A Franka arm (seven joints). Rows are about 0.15 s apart.
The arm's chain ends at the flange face. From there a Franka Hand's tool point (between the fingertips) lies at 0.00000 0.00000 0.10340 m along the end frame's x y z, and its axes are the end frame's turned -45 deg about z.
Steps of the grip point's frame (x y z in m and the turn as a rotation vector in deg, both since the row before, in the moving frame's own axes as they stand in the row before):
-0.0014 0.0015 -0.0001 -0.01 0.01 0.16
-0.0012 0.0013 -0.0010 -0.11 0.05 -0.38
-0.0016 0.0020 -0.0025 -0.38 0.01 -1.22
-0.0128 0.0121 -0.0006 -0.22 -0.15 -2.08
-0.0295 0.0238 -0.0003 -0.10 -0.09 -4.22
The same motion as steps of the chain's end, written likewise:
0.0000 0.0021 -0.0001 0.00 0.01 0.16
-0.0001 0.0017 -0.0010 -0.04 0.11 -0.38
-0.0002 0.0021 -0.0025 -0.26 0.28 -1.22
-0.0006 0.0171 -0.0006 -0.26 0.05 -2.08
-0.0041 0.0374 -0.0003 -0.13 0.01 -4.22

